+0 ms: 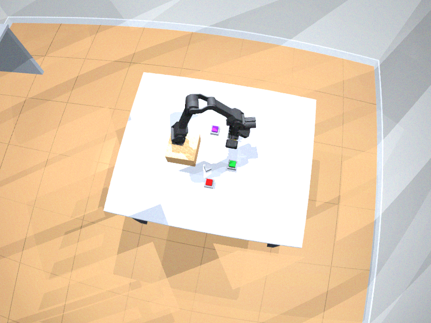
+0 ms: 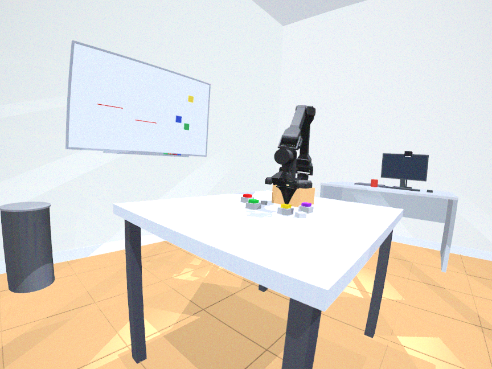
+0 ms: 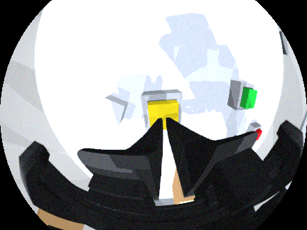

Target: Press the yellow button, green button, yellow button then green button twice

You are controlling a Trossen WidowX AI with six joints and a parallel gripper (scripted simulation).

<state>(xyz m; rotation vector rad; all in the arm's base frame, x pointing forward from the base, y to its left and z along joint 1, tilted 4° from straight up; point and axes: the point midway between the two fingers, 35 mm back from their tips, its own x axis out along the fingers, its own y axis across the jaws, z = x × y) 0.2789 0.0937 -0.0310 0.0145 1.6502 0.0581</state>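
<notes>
Right now the yellow button is 10 mm below my gripper tip. The rest, counted from my gripper tip: small white block (10 mm ahead, 70 mm to the left, 30 mm below); then green button (30 mm ahead, 150 mm to the right, 10 mm below); then purple button (110 mm behind, 30 mm to the left, 10 mm below).
</notes>
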